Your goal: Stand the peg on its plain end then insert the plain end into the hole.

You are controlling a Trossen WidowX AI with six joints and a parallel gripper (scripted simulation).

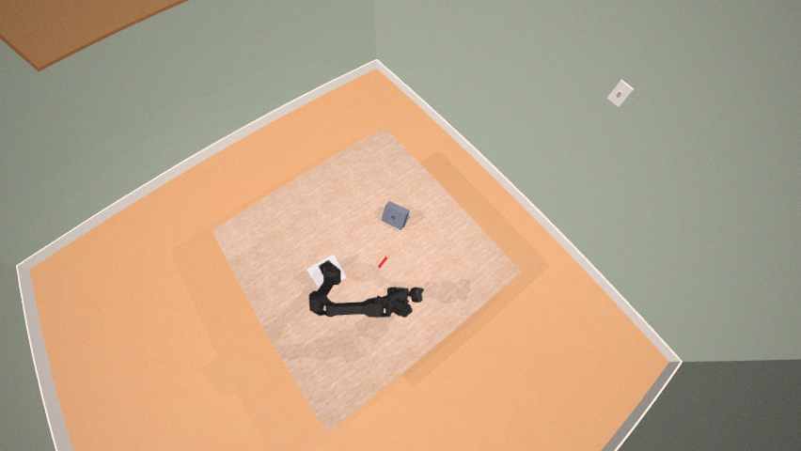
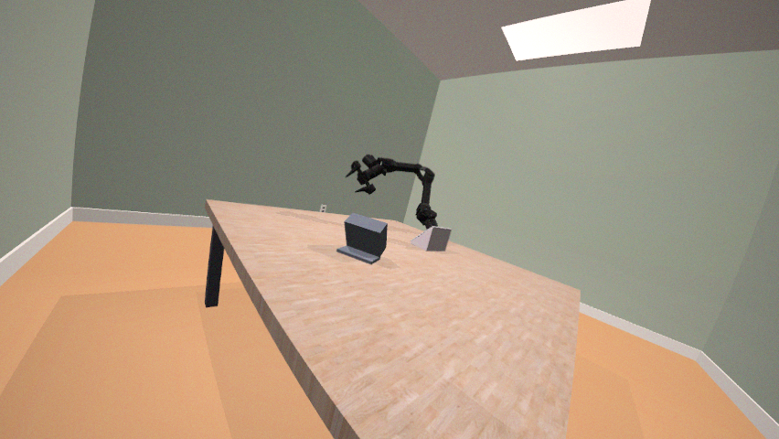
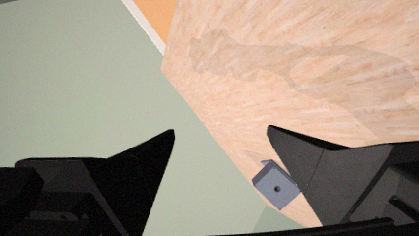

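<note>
Now: the peg 26 cm to the left of my gripper tip, 21 cm below it and 1 cm behind it. The rest, counted from my gripper tip: flat foot plate: 44 cm to the left, 21 cm below, 18 cm ahead; panel: 43 cm to the left, 16 cm ahead, 14 cm below.
</note>
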